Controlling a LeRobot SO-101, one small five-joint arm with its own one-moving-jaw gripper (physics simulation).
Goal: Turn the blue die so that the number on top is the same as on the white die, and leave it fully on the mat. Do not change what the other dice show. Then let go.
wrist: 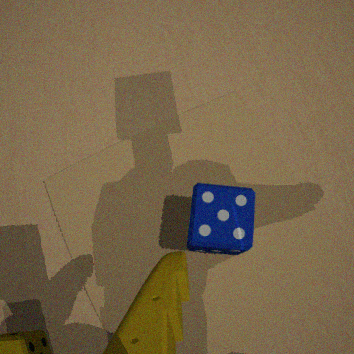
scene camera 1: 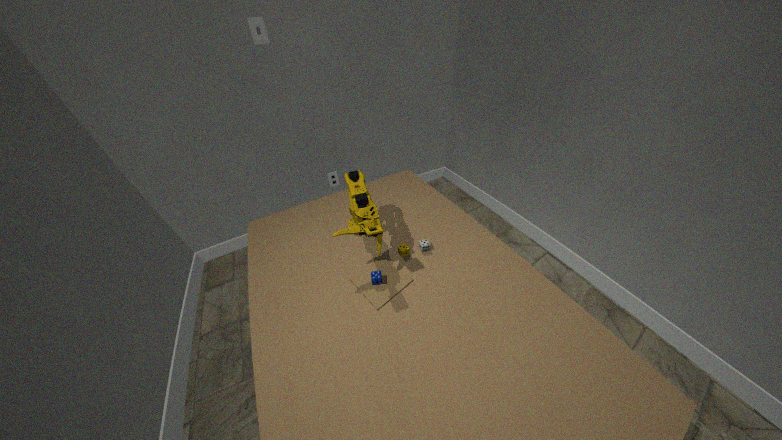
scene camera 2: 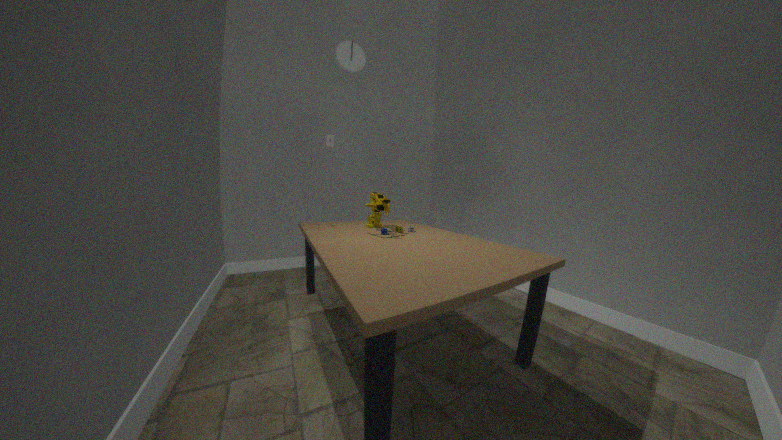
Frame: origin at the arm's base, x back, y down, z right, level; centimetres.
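Seen in the pictures: end effector, tool point: (wrist: 186,269) (scene camera 1: 378,253) (scene camera 2: 386,216); arm's base, origin of the base link: (scene camera 2: 375,227).
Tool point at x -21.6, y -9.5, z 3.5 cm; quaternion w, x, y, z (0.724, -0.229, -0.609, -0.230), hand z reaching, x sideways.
Pixels of each thing's top centre, then the offset from my tool point to it. Level surfaces: height alone.
- blue die, middle of its top: (wrist: 222,214) (scene camera 1: 376,274) (scene camera 2: 384,228) dx -2.1, dy +6.1, dz +2.3 cm
- tan mat, middle of its top: (wrist: 195,231) (scene camera 1: 380,278) (scene camera 2: 385,233) dx -2.1, dy +9.1, dz +1.2 cm
- white die, middle of its top: (scene camera 1: 424,242) (scene camera 2: 411,226) dx +1.5, dy +6.5, dz -17.4 cm
- yellow die, middle of its top: (scene camera 1: 403,247) (scene camera 2: 399,226) dx +3.4, dy +6.5, dz -10.3 cm
- wooden table, its level: dy +9.5 cm
The blue die (scene camera 1: 376,278) (scene camera 2: 384,231) (wrist: 222,217) lies flat with five pips on top in the wrist view. It is on the tan mat (scene camera 1: 376,299) (wrist: 75,200), inside the thin edge lines that show. The white die (scene camera 1: 424,245) (scene camera 2: 411,229) stands farther back to the right; its top number is too small to read surely. My gripper (scene camera 1: 357,244) is fully open and empty, raised above the table behind the blue die. In the wrist view one notched jaw shows, its tip drawn just below the die's lower left corner, apart from it.
A yellow die (scene camera 1: 403,250) (scene camera 2: 399,229) (wrist: 20,344) stands between the blue and white dice, nearer the white one; in the wrist view it is cut off at the lower left. The wooden table (scene camera 1: 437,355) (scene camera 2: 426,273) carries everything. Arm shadows fall across the mat.
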